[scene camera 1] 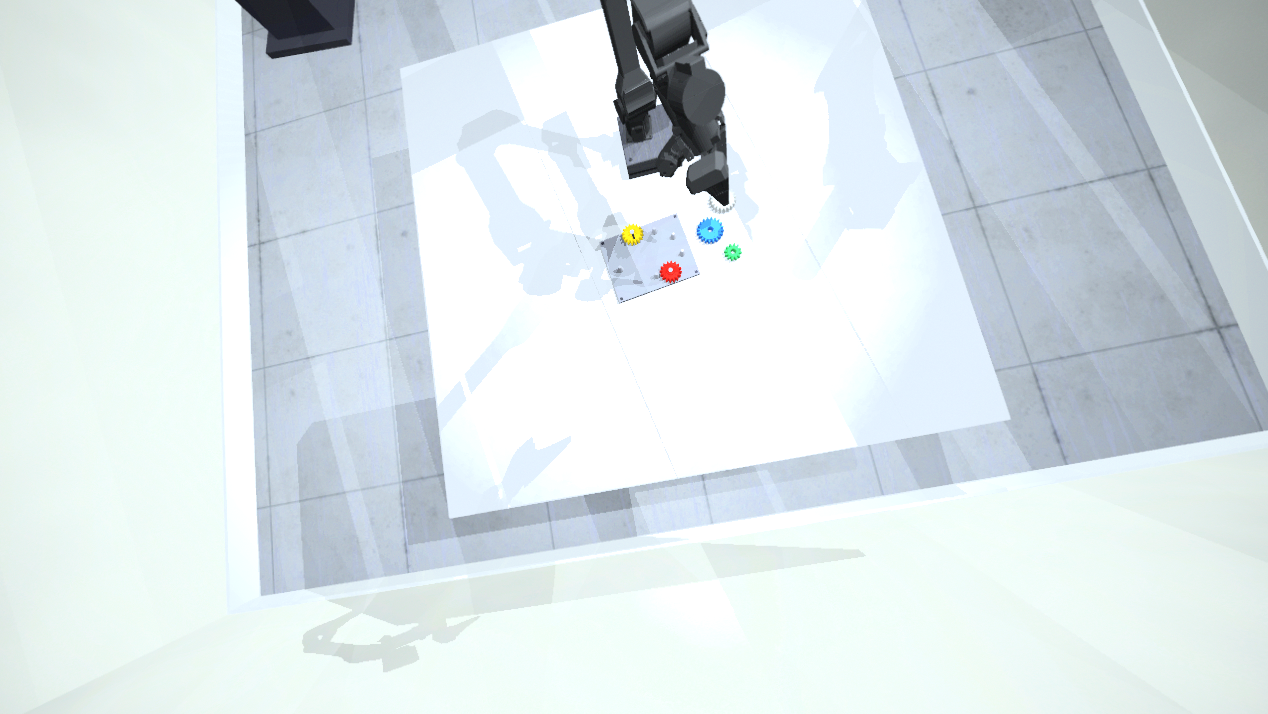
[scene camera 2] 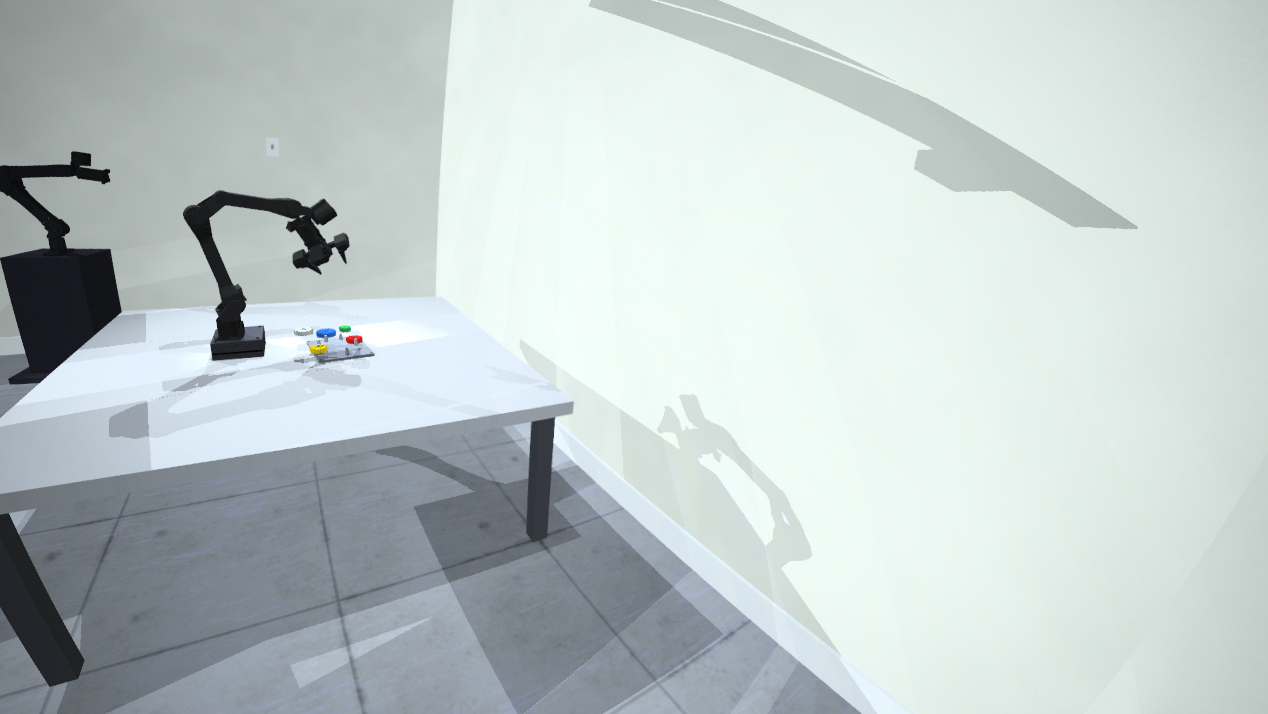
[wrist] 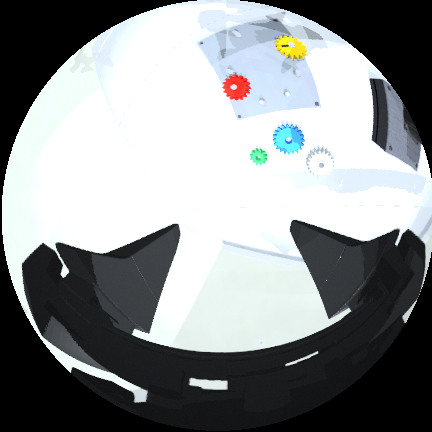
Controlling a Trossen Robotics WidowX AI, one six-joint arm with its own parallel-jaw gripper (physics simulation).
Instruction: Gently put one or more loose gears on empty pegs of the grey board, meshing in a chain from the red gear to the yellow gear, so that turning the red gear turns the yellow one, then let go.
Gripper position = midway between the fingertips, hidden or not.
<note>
The gripper (scene camera 1: 725,189) is open, holding nothing. Further things: a grey board (scene camera 1: 640,262).
The gripper is seen too in scene camera 2 (scene camera 2: 333,268) and in the wrist view (wrist: 236,227). The grey board shows as well in scene camera 2 (scene camera 2: 335,351) and in the wrist view (wrist: 253,55).
</note>
